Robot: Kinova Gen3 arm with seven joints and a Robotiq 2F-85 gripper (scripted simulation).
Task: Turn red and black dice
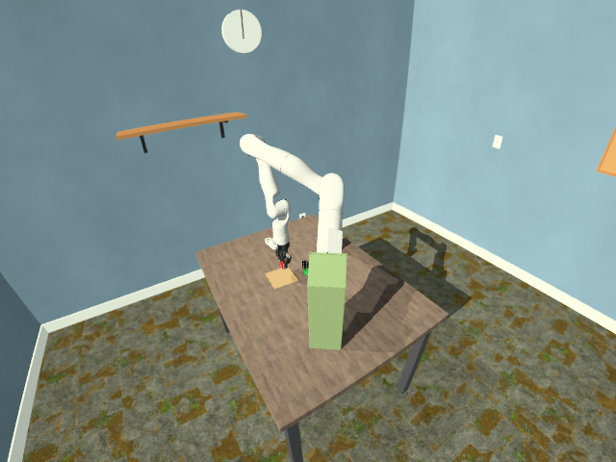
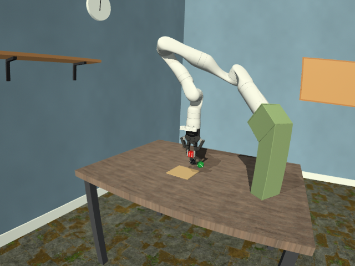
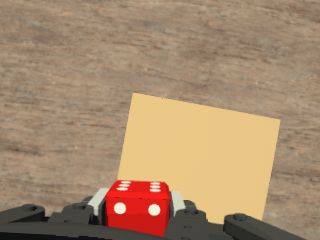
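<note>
My hand is 40 mm short of the tan mat and 120 mm above it. From my hand the other things lie so: black die 60 mm ahead, 160 mm to the right, 110 mm below; then green die 10 mm behind, 130 mm to the right, 110 mm below; then red die right at my hand.
</note>
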